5 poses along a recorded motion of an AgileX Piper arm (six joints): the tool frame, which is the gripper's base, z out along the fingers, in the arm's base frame.
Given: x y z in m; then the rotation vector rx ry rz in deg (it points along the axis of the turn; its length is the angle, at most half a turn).
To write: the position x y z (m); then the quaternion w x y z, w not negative. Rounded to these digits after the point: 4 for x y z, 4 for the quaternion.
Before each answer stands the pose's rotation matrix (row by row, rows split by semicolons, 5 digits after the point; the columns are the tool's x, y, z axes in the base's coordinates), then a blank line. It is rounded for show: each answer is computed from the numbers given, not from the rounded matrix.
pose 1, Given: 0.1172 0.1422 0.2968 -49.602 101.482 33.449
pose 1, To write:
-0.20647 -0.78306 0.58667; -0.28075 0.62179 0.73113; -0.93731 -0.01375 -0.34822

0.1172 0.1422 0.2968 0.5165 -0.3605 0.7376 0.2431
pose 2, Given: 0.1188 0.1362 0.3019 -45.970 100.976 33.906
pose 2, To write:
-0.21270 -0.75880 0.61561; -0.23350 0.65125 0.72205; -0.94881 0.00984 -0.31570

0.1188 0.1362 0.3019 0.5298 -0.3361 0.7382 0.2479
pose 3, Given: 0.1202 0.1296 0.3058 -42.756 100.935 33.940
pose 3, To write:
-0.22173 -0.73355 0.64245; -0.19635 0.67894 0.70745; -0.95513 0.03071 -0.29458

0.1202 0.1296 0.3058 0.5391 -0.3138 0.7408 0.2491
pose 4, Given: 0.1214 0.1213 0.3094 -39.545 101.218 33.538
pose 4, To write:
-0.23281 -0.70397 0.67098; -0.16402 0.70848 0.68640; -0.95859 0.04974 -0.28041

0.1214 0.1213 0.3094 0.5466 -0.2912 0.7453 0.2469
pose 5, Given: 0.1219 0.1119 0.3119 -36.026 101.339 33.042
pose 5, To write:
-0.24112 -0.67011 0.70201; -0.12753 0.73895 0.66158; -0.96208 0.06999 -0.26363

0.1219 0.1119 0.3119 0.5555 -0.2663 0.7490 0.2442
